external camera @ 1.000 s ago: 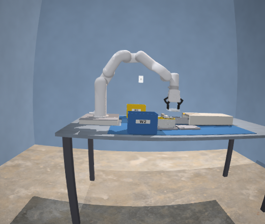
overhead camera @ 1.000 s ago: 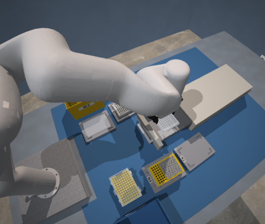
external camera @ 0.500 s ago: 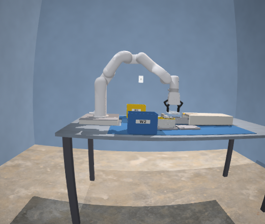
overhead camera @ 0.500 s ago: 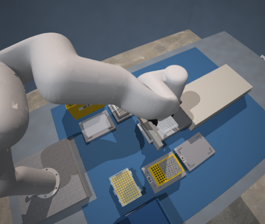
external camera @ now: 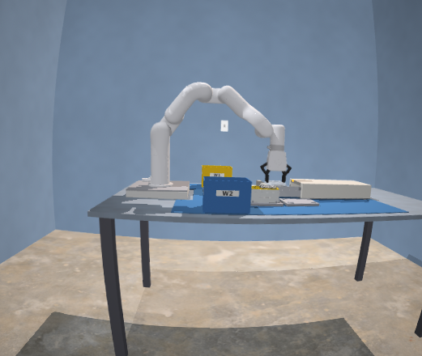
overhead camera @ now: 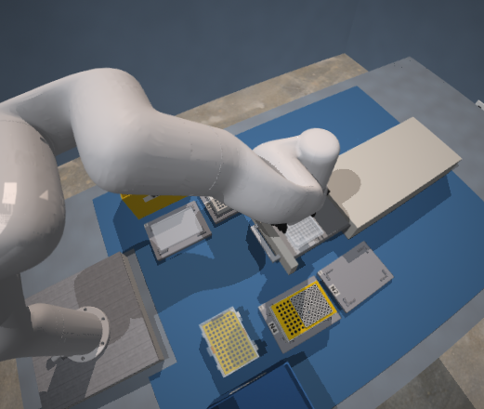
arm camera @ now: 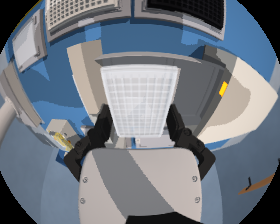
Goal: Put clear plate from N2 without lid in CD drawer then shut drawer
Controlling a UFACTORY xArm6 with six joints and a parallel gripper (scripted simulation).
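My gripper is now 6 cm above the drawer, 3 cm short of it and 1 cm to the left of it. Also, from my hand: white plate: 20 cm to the left, 6 cm below, 6 cm behind; then black plate: 17 cm to the left, 11 cm ahead, 6 cm below; then work nest N2: 20 cm to the right, 8 cm below, 4 cm ahead.
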